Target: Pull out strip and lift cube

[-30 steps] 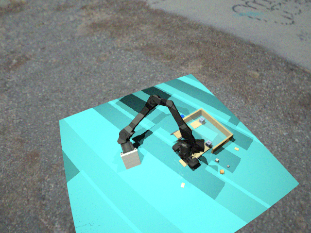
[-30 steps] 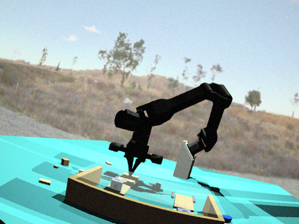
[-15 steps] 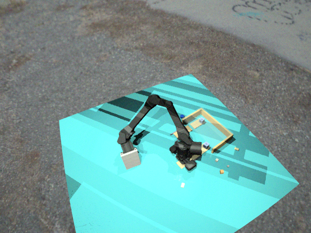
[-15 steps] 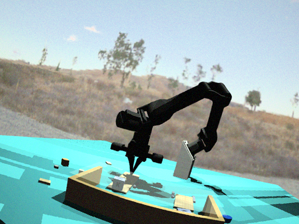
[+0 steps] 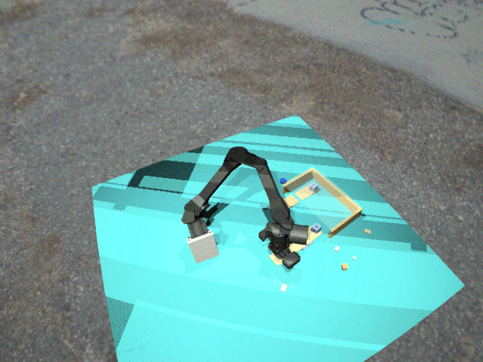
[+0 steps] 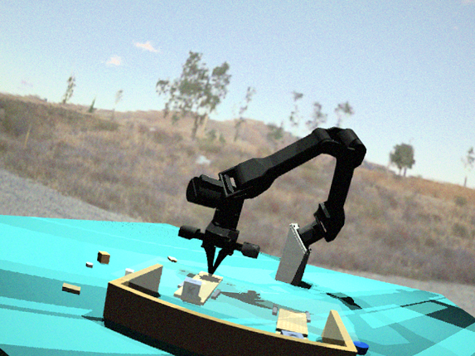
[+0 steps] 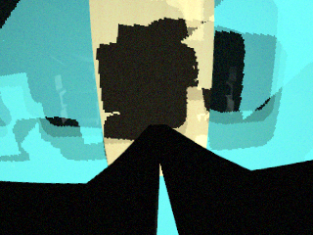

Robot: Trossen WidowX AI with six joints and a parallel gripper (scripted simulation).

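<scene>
Right now the strip is 9 cm ahead of my gripper tip and 2 cm to the left of it. The rest, counted from my gripper tip: blue object (35 cm to the left, 21 cm ahead).
</scene>
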